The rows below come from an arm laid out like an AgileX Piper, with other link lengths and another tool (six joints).
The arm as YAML. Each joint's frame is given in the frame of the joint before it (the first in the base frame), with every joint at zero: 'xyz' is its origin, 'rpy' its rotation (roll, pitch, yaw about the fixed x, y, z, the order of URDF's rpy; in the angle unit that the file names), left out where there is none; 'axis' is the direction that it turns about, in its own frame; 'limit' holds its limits. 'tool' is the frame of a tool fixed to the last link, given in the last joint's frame.
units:
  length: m
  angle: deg
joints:
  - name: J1
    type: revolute
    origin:
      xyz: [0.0, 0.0, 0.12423]
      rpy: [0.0, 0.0, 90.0]
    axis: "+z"
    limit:
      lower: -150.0
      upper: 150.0
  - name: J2
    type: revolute
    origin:
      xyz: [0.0, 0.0, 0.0]
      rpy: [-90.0, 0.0, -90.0]
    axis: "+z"
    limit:
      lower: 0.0
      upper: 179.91
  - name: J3
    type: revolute
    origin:
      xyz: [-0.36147, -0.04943, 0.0]
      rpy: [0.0, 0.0, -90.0]
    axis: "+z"
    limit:
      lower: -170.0
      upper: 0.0
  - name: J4
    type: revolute
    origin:
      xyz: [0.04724, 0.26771, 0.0]
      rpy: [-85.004, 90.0, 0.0]
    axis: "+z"
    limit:
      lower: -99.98
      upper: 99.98
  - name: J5
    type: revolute
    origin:
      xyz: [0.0, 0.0, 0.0]
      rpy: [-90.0, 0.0, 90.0]
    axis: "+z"
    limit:
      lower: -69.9
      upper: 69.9
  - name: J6
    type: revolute
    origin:
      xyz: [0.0, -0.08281, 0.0]
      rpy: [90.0, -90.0, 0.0]
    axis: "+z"
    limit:
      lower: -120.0
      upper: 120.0
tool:
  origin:
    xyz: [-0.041, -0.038, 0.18]
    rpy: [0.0, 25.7, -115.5]
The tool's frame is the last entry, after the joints.
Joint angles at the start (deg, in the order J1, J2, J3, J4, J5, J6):
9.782 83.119 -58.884 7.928 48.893 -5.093
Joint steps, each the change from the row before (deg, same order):
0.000 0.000 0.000 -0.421 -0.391 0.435
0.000 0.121 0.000 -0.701 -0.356 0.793
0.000 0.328 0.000 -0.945 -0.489 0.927
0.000 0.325 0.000 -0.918 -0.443 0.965
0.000 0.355 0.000 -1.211 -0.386 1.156
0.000 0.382 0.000 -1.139 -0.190 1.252
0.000 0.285 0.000 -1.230 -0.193 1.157
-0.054 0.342 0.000 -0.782 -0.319 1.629
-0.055 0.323 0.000 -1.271 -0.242 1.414
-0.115 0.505 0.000 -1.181 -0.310 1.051
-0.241 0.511 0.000 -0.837 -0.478 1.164
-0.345 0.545 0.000 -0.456 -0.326 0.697
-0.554 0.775 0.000 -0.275 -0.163 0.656
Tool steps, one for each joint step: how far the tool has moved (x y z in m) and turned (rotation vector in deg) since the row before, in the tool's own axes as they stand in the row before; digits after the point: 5 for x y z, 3 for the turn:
-0.00067 -0.00202 -0.00034 0.356 -0.177 0.346
-0.00011 -0.00258 0.00049 0.376 0.060 0.556
-0.00045 -0.00355 0.00157 0.504 0.208 0.598
-0.00037 -0.00327 0.00160 0.446 0.221 0.622
0.00022 -0.00398 0.00188 0.588 0.381 0.671
0.00081 -0.00319 0.00226 0.399 0.538 0.732
0.00088 -0.00365 0.00165 0.565 0.456 0.625
-0.00003 -0.00205 0.00195 -0.014 0.252 1.261
0.00070 -0.00390 0.00185 0.504 0.419 0.888
0.00008 -0.00417 0.00283 0.542 0.491 0.621
-0.00068 -0.00367 0.00285 0.219 0.261 0.976
-0.00035 -0.00294 0.00332 0.011 0.358 0.753
0.00051 -0.00298 0.00516 -0.270 0.721 0.917

